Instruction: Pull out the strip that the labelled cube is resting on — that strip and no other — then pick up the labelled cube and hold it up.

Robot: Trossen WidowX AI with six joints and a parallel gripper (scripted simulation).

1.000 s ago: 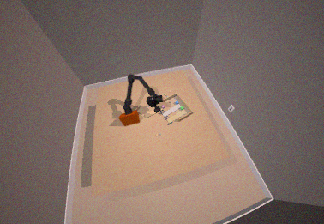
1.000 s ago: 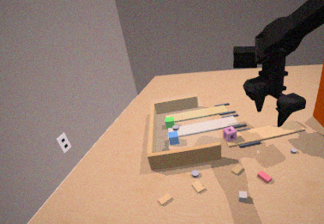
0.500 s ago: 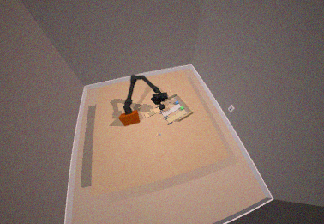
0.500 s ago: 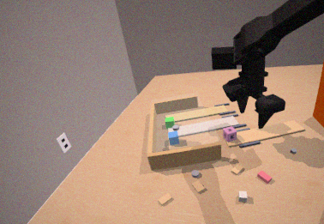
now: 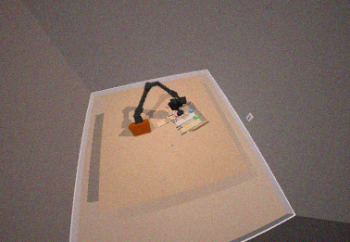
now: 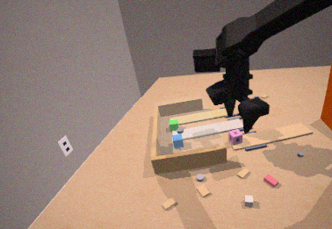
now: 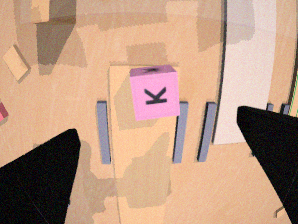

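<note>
Now: the labelled purple cube 4 cm below my gripper tip and 1 cm ahead of it. From my gripper tip the other things lie so: pink block (14 cm to the left, 8 cm behind, 6 cm below); then tan strip (10 cm behind, 6 cm below, 4 cm to the right).
</note>
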